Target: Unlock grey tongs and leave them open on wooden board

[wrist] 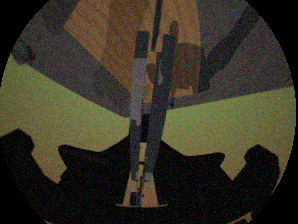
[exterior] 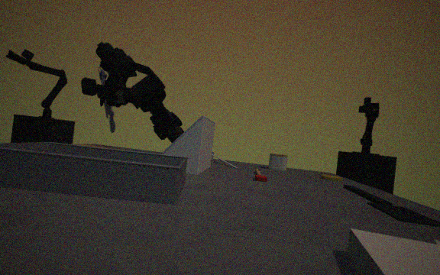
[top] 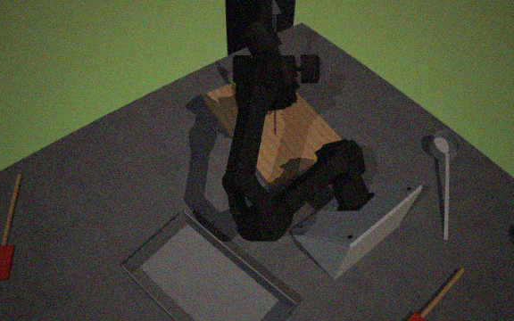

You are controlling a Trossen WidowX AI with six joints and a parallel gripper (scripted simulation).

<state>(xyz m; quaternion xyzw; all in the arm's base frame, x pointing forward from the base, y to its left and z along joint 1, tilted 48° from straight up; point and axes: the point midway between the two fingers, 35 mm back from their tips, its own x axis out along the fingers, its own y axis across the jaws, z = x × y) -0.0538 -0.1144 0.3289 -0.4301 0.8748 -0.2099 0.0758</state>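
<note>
Now: gripper tip 10 mm to the right of the wooden board and 170 mm above it. From my gripper tip the other things lie so: roasting tin (430 mm ahead, 250 mm to the left, 150 mm below); white cup (180 mm behind, 730 mm to the left, 150 mm below); red spatula (700 mm ahead, 170 mm to the right, 170 mm below).
</note>
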